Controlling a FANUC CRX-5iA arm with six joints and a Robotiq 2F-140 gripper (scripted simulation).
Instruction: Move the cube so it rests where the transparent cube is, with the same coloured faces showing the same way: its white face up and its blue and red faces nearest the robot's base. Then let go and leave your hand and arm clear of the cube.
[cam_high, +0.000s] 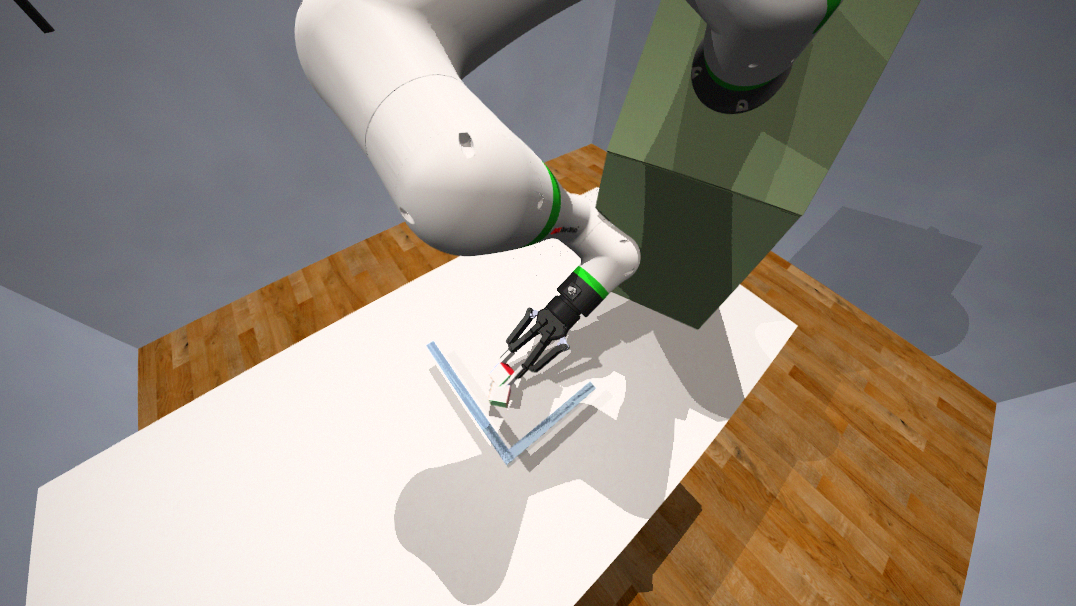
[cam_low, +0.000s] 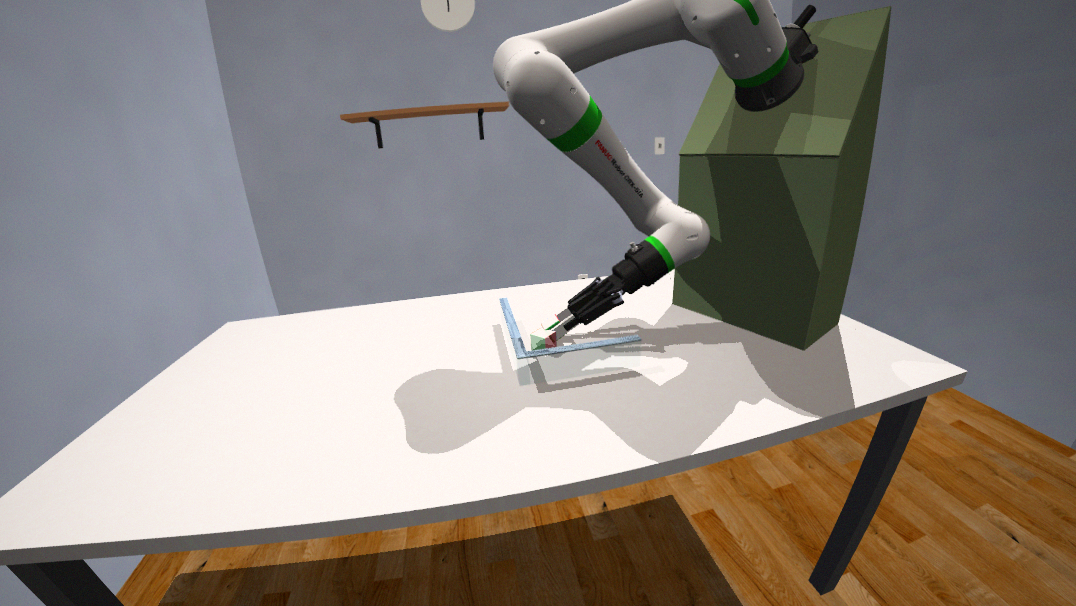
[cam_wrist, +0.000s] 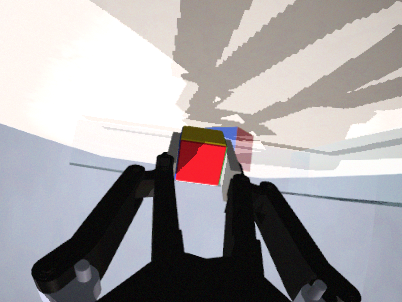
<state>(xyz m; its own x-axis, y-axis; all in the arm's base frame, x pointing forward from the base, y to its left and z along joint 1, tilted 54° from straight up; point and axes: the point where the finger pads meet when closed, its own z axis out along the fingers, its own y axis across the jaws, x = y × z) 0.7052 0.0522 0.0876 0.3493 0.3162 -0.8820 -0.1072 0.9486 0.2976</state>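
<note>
The transparent cube is 4 cm ahead of my hand, 4 cm to the left of it and 2 cm below it. Round my hand: rail 2 cm behind, 15 cm to the left.
</note>
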